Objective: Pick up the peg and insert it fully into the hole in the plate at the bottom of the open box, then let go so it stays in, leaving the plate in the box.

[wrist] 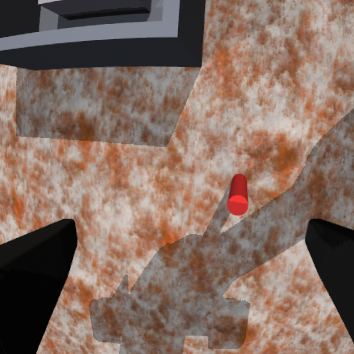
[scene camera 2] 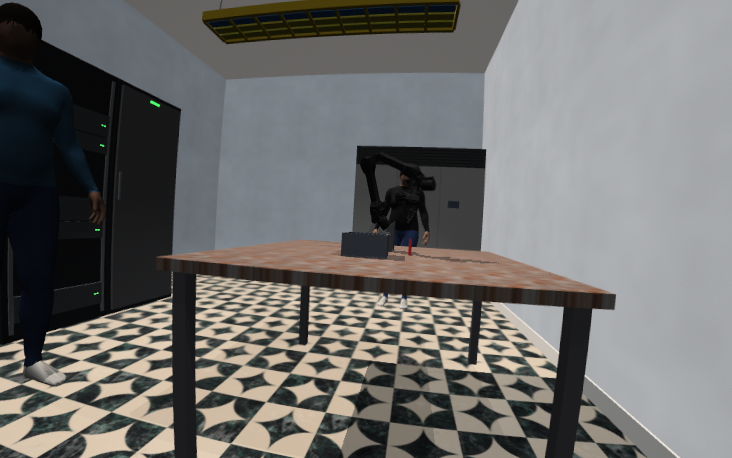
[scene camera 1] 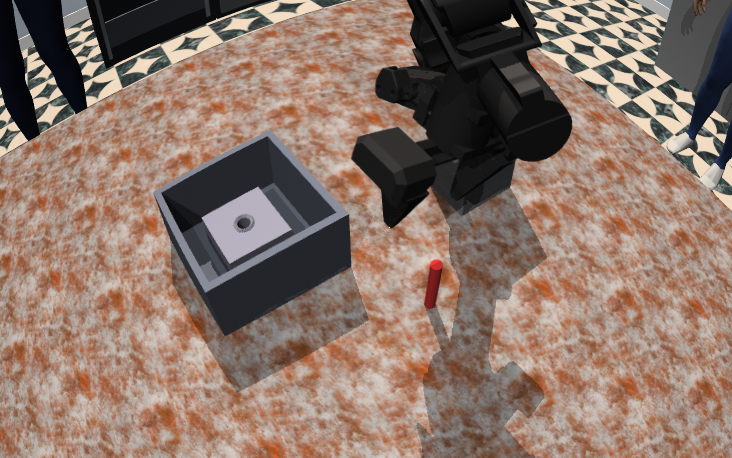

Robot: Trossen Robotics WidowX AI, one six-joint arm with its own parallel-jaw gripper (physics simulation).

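Places are measured from the arm's base along level axes (x ahead, y left, z up), in millimetres.
Pixels of known places: gripper, between the fingertips: (wrist: 194,231) (scene camera 2: 408,220) (scene camera 1: 423,210); arm's base, origin of its link: (scene camera 2: 387,227).
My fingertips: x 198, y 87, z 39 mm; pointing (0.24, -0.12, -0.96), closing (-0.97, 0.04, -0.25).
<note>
Ahead of a thing's pixels: the offset from my fingertips to its middle. "spot": to the spot under its first point. Level surfaces: height alone.
The red peg {14 mm back, 15 mm left, 126 mm down} (scene camera 1: 432,284) (scene camera 2: 409,246) (wrist: 239,192) stands upright on the table, apart from the box. The dark grey open box {104 mm ahead, 194 mm right, 117 mm down} (scene camera 1: 286,291) (scene camera 2: 364,245) (wrist: 105,54) stands to the peg's left in scene camera 1. The pale plate {104 mm ahead, 194 mm right, 131 mm down} (scene camera 1: 261,237) lies at the bottom of the box, with its round hole {spot: 100 mm ahead, 202 mm right, 116 mm down} (scene camera 1: 244,222) facing up and empty. My gripper (wrist: 194,231) is open and empty, above the table. In the wrist view the peg shows between the fingers sideways and ahead of the fingertips, right of the middle. Scene camera 1 shows one finger plainly; the other is hard to make out.
The arm's grey base (scene camera 1: 488,189) stands behind the peg in scene camera 1, partly hidden by the arm. The box walls rise around the plate on all sides. The mottled table {166 mm down} (scene camera 1: 107,378) (scene camera 2: 485,275) carries the arm's shadow near the peg. People stand beyond the table.
</note>
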